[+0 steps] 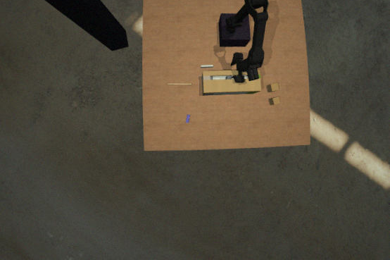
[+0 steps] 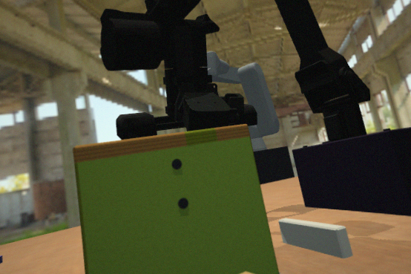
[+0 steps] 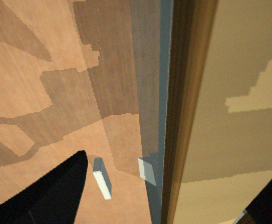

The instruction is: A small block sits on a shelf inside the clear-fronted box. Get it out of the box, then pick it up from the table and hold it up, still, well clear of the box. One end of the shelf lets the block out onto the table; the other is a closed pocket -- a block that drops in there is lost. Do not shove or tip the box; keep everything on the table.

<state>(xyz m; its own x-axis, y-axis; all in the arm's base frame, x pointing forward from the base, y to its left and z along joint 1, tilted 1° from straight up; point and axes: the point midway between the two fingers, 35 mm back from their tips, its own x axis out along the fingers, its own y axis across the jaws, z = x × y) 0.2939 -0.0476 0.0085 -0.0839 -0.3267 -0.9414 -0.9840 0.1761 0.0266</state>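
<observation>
The tan box lies 4 cm ahead of my gripper tip, 2 cm to the right of it and 2 cm below it. The rest, counted from my gripper tip: thin stick (37 cm to the right, 8 cm below, 1 cm behind).
</observation>
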